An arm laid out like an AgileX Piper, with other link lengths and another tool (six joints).
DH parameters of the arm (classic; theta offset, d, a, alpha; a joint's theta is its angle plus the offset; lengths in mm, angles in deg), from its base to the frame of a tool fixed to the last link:
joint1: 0 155 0 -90
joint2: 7.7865 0 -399 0
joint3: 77.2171 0 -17.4 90
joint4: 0 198.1 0 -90
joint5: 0 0 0 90
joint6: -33.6 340.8 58 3.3
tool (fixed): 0 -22.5 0 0
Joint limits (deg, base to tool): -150..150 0..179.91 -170..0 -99.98..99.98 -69.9..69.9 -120..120
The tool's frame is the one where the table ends.
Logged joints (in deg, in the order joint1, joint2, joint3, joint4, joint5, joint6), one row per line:
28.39, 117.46, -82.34, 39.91, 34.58, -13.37
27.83, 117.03, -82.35, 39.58, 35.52, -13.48
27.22, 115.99, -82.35, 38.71, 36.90, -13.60
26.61, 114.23, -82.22, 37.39, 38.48, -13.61
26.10, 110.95, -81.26, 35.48, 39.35, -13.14
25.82, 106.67, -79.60, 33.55, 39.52, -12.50
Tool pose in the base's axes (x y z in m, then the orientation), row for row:
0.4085, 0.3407, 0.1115, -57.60, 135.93, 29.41
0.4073, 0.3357, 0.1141, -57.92, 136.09, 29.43
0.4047, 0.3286, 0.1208, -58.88, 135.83, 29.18
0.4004, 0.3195, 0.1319, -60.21, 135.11, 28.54
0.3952, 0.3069, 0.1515, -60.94, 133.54, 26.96
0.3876, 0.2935, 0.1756, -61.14, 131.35, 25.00
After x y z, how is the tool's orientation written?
As a rotation vector, in degrees.
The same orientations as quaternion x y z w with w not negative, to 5 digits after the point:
-0.37006, 0.87331, 0.18895, 0.25434
-0.37168, 0.87330, 0.18886, 0.25205
-0.37769, 0.87130, 0.18718, 0.25130
-0.38664, 0.86760, 0.18327, 0.25336
-0.39371, 0.86274, 0.17418, 0.26519
-0.39875, 0.85666, 0.16305, 0.28382

